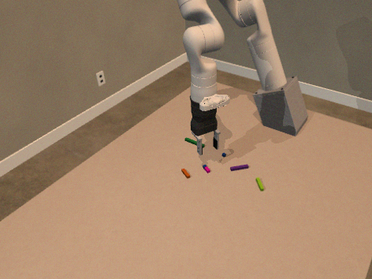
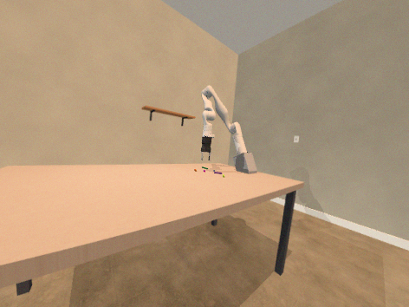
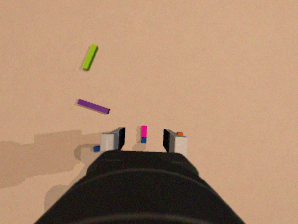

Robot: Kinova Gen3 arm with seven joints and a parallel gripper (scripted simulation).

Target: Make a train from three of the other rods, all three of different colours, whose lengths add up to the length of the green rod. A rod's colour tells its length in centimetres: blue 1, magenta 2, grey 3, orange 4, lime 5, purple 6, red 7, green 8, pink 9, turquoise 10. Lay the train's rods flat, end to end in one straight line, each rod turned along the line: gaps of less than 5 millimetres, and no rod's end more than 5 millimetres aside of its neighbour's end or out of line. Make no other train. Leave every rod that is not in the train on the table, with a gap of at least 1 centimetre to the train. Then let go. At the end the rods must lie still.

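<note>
Now: hand 17 cm to the right of the lime rod, 10 cm above it and 2 cm past it. Round my hand: orange rod (10 cm below, 6 cm to the right, 5 cm ahead); then magenta rod (10 cm below); then purple rod (10 cm below, 9 cm to the left, 6 cm behind).
</note>
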